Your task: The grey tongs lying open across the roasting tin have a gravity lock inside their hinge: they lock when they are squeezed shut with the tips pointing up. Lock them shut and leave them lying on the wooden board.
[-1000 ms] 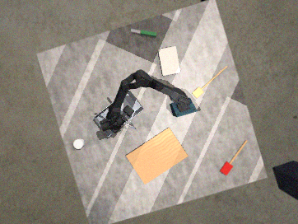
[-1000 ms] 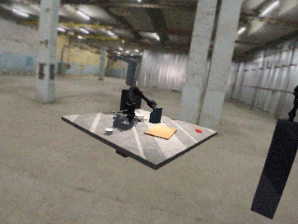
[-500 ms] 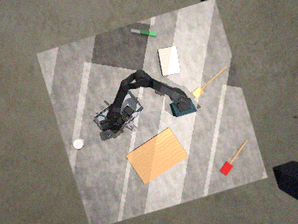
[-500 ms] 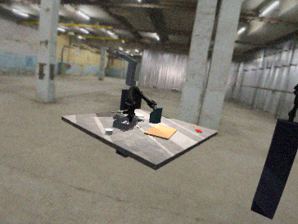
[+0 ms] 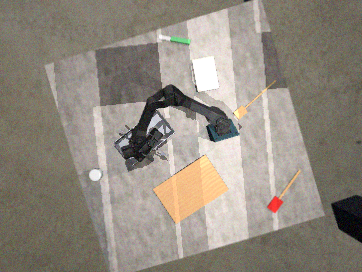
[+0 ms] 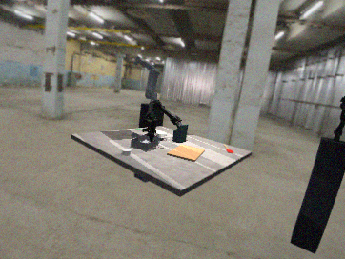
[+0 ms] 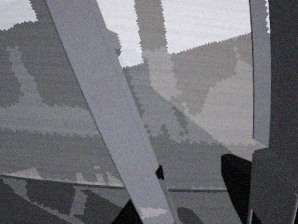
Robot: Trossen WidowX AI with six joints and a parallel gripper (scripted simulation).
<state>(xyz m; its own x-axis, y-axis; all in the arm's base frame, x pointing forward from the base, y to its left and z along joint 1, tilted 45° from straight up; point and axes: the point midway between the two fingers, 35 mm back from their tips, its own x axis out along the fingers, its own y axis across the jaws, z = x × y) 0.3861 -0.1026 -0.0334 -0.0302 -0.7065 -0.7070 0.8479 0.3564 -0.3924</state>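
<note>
Right now my gripper tip is 40 mm to the left of the grey roasting tin and 20 mm short of it. The rest, counted from my gripper tip: pad 420 mm behind, 270 mm to the right, 20 mm below; then wooden board 320 mm to the left, 130 mm behind, 20 mm below; then white puck 350 mm ahead, 70 mm to the left, 10 mm below.
</note>
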